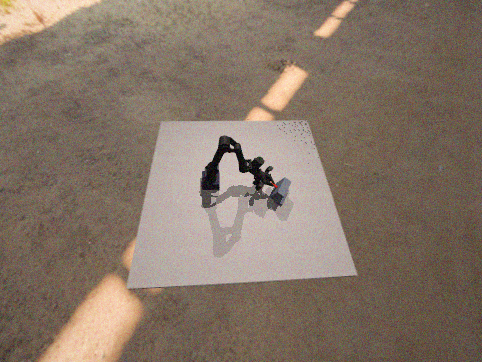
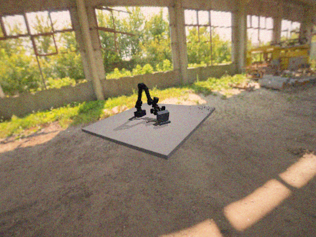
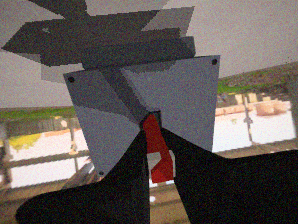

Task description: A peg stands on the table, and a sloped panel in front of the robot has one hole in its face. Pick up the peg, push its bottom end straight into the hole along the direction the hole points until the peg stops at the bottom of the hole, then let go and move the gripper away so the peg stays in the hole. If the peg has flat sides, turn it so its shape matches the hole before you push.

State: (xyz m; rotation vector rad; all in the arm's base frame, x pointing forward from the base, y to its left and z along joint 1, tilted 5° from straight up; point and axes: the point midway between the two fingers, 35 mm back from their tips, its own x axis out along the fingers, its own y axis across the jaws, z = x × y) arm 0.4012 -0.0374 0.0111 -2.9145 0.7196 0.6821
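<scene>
The sloped panel is 40 mm ahead of my gripper tip, 20 mm to the right of it and 20 mm below it. Also, from my gripper tip: red peg: 10 mm to the left, 10 mm behind, 10 mm above.
</scene>
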